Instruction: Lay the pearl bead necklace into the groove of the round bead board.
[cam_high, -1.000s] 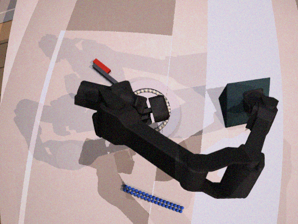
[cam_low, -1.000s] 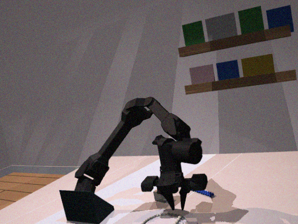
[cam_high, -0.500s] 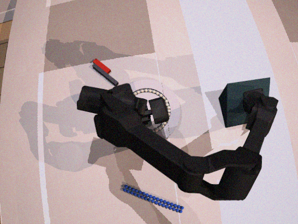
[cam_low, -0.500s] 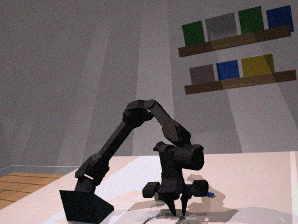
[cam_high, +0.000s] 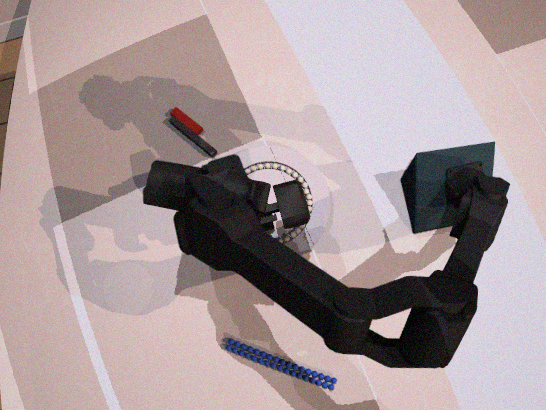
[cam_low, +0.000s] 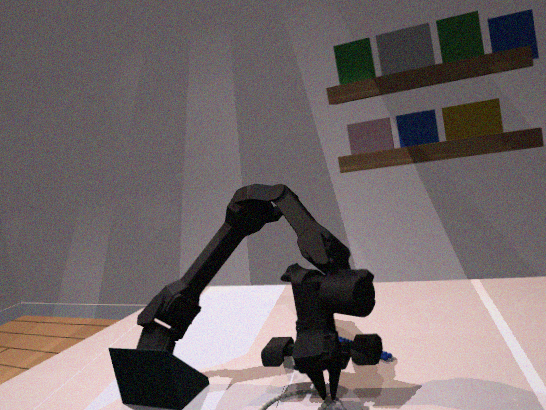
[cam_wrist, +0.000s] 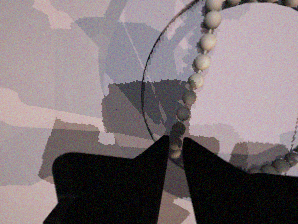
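The round bead board is 4 cm to the right of my gripper tip, 4 cm behind it and 1 cm below it. Round my gripper tip: small beige cube: 15 cm to the left, 12 cm behind; grey block: 20 cm to the right, 7 cm ahead, 1 cm below.
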